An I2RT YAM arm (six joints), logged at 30 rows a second.
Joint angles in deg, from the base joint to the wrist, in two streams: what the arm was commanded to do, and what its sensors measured. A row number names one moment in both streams.
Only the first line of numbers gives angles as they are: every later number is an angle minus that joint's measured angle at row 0.
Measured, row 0:
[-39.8, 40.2, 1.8, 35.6, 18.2, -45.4]
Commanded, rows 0 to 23:
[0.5, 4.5, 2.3, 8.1, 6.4, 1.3]
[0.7, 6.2, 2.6, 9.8, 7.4, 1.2]
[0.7, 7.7, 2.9, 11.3, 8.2, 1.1]
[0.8, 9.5, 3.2, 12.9, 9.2, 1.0]
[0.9, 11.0, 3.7, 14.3, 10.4, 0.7]
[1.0, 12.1, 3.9, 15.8, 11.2, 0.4]
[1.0, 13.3, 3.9, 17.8, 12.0, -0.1]
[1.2, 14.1, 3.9, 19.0, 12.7, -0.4]
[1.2, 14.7, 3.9, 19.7, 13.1, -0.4]
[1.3, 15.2, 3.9, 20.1, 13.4, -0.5]
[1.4, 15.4, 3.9, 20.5, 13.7, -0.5]
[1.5, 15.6, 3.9, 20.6, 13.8, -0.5]
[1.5, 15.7, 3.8, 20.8, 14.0, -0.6]
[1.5, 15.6, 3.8, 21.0, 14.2, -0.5]
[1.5, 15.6, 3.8, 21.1, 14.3, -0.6]
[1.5, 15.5, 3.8, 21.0, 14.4, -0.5]
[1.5, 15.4, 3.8, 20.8, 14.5, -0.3]
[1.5, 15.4, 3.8, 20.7, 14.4, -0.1]
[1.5, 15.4, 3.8, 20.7, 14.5, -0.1]
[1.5, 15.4, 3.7, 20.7, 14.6, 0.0]
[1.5, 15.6, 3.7, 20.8, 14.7, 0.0]
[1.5, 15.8, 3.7, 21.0, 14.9, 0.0]
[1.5, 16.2, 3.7, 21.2, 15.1, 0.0]
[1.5, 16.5, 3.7, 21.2, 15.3, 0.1]
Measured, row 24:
[1.3, 15.9, 2.3, 18.8, 13.7, -0.6]
